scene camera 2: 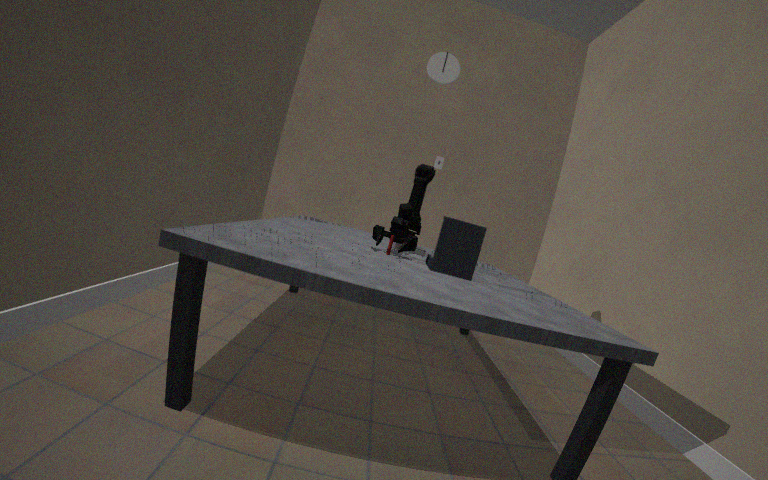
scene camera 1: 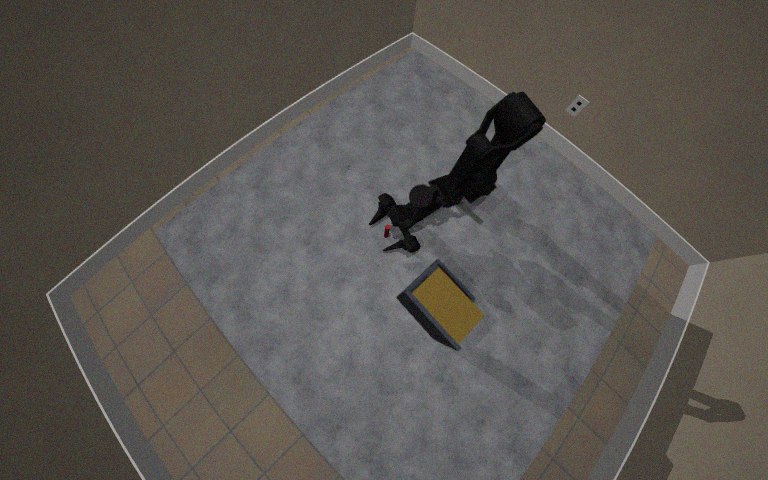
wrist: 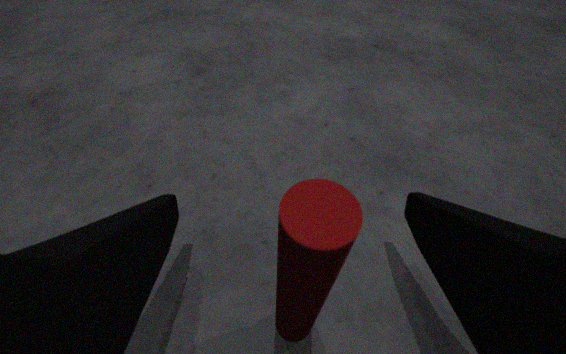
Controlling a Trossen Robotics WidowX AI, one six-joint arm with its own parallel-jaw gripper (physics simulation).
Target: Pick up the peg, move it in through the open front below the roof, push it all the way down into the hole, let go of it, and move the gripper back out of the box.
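The red peg stands upright on the table. My gripper is low over the table and open, with its fingers wide apart. The peg stands between the two fingers, with a gap on either side, and neither finger touches it. In the wrist view its top is slightly nearer the right fingertip. The box has dark blue-grey walls and a flat yellow panel seen from above. It stands apart from the gripper, towards the lower right in the first scene view. The hole does not show.
The grey mottled table carries the arm, the peg and the box. The box's near corner is close to the lower finger in the first scene view. Arm shadows fall across the table to the right.
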